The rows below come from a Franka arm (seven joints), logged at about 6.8 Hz.
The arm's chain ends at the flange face. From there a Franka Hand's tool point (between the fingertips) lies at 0.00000 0.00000 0.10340 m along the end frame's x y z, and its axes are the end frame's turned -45 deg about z.
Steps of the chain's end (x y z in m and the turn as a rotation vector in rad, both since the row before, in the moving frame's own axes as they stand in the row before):
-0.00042, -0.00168, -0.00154, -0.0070, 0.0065, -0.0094
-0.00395, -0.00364, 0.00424, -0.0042, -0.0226, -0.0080
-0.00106, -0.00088, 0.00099, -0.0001, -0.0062, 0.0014
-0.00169, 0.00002, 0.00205, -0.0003, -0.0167, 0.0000
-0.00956, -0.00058, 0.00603, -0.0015, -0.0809, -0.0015
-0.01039, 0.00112, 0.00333, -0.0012, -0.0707, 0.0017
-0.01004, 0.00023, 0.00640, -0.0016, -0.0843, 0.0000
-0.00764, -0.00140, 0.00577, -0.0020, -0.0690, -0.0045
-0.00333, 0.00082, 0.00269, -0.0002, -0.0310, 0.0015
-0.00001, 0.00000, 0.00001, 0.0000, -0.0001, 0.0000
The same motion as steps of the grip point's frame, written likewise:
0.00086, -0.00050, -0.00154, -0.0095, -0.0004, -0.0094
-0.00218, -0.00670, 0.00421, 0.0130, -0.0190, -0.0080
-0.00059, -0.00182, 0.00099, 0.0043, -0.0045, 0.0014
-0.00245, -0.00238, 0.00204, 0.0116, -0.0120, 0.0000
-0.01237, -0.01296, 0.00569, 0.0561, -0.0583, -0.0015
-0.01339, -0.01164, 0.00307, 0.0491, -0.0508, 0.0017
-0.01354, -0.01298, 0.00603, 0.0585, -0.0607, 0.0000
-0.00961, -0.01128, 0.00552, 0.0474, -0.0502, -0.0045
-0.00521, -0.00403, 0.00264, 0.0218, -0.0221, 0.0015
-0.00001, -0.00001, 0.00001, 0.0001, -0.0001, 0.0000

